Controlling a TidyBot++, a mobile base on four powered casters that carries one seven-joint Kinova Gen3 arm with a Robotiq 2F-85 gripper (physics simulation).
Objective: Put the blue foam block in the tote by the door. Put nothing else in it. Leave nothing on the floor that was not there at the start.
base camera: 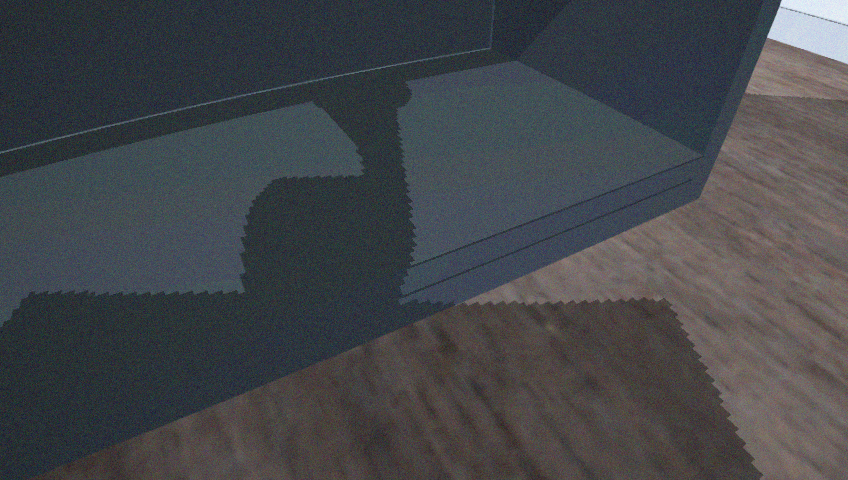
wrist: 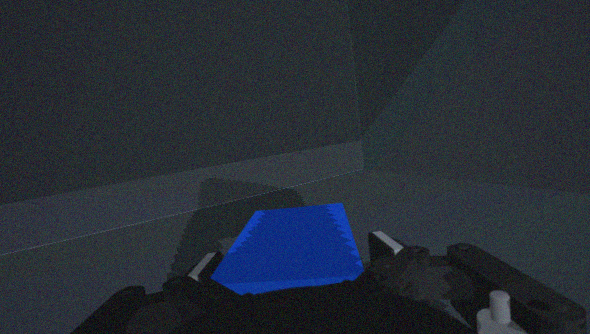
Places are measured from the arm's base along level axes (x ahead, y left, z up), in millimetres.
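Where they show: gripper, between the fingertips: (wrist: 296,259).
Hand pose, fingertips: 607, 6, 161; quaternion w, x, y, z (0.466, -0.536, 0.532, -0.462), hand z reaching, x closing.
Note:
Each offset is from my fingertips to the top centre of the thing, as dx, dy, dz. "spot": to the spot under its first point. Level surfaces: height alone.
The blue foam block {-10, +0, +21} (wrist: 300,245) lies on the bottom board of a dark cabinet (wrist: 475,225) (base camera: 511,178), low in the wrist view. My gripper (wrist: 296,259) is open, with the block between its two fingers. The left fingertip is very close to the block's left side; whether they touch I cannot tell. A gap shows between the block and the right fingertip. The block's near lower part is hidden behind the dark gripper body. The block and the gripper do not show in the base camera view. The tote does not show in either view.
The cabinet's right side panel {spot: +80, -302, -424} (base camera: 642,77) and back panel (wrist: 175,90) stand around the space, meeting in a corner beyond the block. The cabinet's front edge crosses the base view above the wooden floor {dz -558} (base camera: 535,386). The robot's dark shadow falls across the cabinet board and floor.

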